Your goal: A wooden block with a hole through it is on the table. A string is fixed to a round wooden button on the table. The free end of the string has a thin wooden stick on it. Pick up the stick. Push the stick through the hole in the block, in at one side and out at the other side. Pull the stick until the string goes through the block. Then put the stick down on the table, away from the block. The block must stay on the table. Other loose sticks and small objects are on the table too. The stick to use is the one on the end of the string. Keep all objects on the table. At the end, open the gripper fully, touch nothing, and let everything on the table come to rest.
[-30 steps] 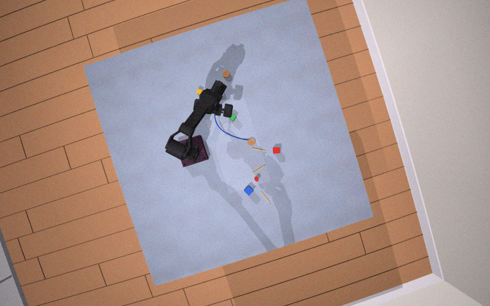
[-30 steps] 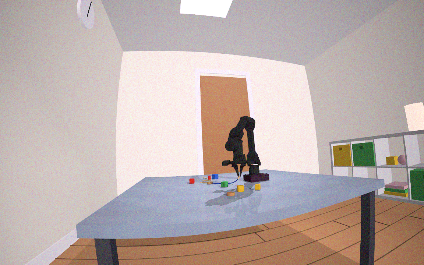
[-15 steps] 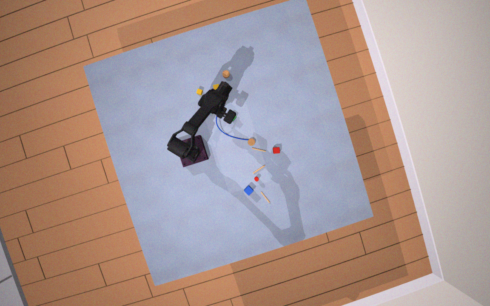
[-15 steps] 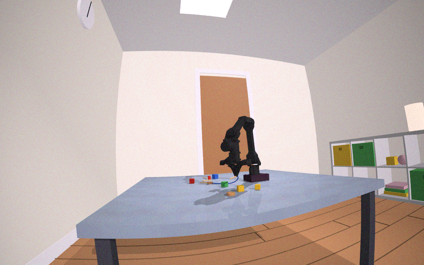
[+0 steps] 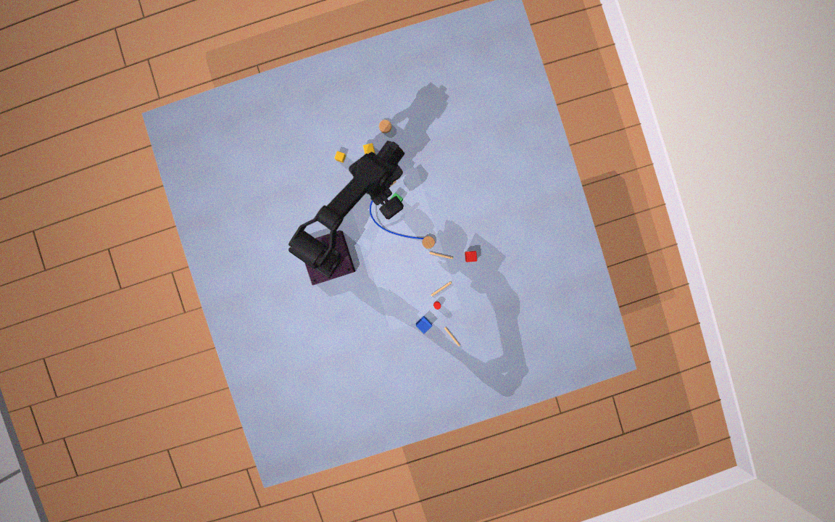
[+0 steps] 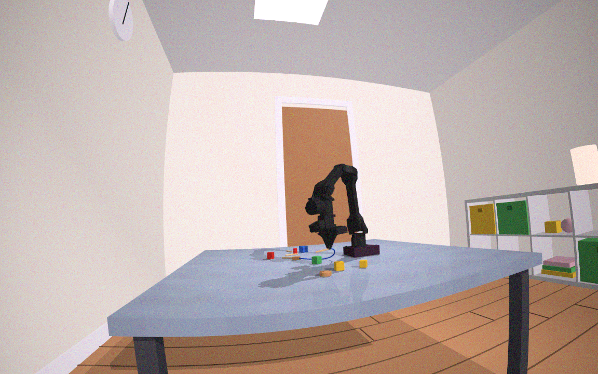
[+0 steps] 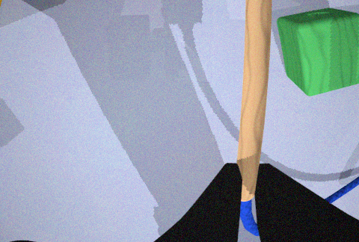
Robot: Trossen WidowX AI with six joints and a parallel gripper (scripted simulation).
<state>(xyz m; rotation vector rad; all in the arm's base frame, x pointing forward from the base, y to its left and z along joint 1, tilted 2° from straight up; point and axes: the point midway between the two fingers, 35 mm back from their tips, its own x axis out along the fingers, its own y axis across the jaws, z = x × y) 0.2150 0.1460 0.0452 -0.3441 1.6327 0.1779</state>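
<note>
Now: gripper tip 50 mm short of the green block, 30 mm to the left of it and 40 mm above it. From my gripper tip the other things lie so: red cube (220 mm ahead, 270 mm to the right, 40 mm below); then thin wooden stick (10 mm ahead, 10 mm to the left); then round wooden button (100 mm ahead, 190 mm to the right, 50 mm below).
</note>
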